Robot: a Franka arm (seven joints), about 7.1 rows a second.
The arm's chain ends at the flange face. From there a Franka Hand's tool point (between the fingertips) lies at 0.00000 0.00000 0.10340 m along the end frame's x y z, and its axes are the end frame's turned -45 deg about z.
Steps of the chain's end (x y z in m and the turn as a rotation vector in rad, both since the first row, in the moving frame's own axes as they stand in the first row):
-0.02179, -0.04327, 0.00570, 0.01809, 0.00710, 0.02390
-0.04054, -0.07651, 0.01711, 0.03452, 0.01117, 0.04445
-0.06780, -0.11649, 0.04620, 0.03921, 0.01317, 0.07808
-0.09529, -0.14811, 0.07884, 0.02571, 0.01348, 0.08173
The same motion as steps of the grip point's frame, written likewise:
0.01704, -0.04679, 0.00568, 0.00777, 0.01781, 0.02390
0.02881, -0.08440, 0.01704, 0.01651, 0.03231, 0.04445
0.03833, -0.13206, 0.04611, 0.01841, 0.03704, 0.07808
0.04025, -0.17289, 0.07880, 0.00865, 0.02771, 0.08173

